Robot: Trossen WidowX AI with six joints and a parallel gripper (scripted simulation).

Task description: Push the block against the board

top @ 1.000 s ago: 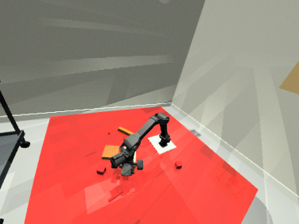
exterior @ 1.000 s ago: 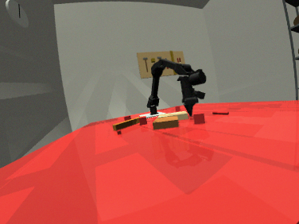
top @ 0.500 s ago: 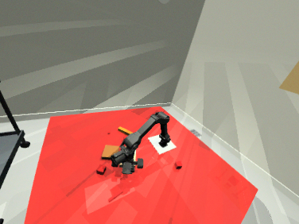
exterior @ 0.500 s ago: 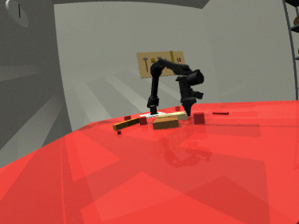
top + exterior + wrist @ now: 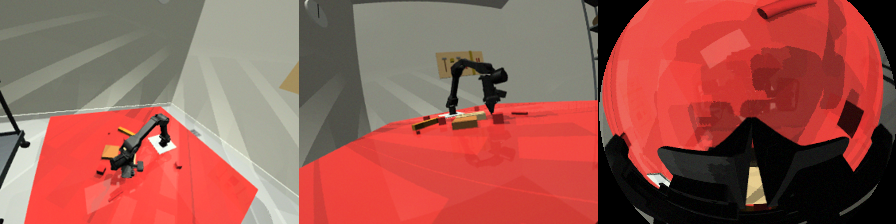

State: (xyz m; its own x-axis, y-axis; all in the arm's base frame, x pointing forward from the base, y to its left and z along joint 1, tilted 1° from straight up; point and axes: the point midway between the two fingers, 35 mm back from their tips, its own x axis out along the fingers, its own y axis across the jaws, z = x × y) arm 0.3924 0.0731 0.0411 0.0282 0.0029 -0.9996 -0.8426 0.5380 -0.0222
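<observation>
The board is 60 mm behind my gripper tip, 100 mm to the right of it and 10 mm above it. Also, from my gripper tip: orange square block (30 mm ahead, 190 mm to the right, 10 mm above); then thin red bar (100 mm ahead, 80 mm to the left); then long thin yellow bar (180 mm behind, 310 mm to the right, 10 mm above).
</observation>
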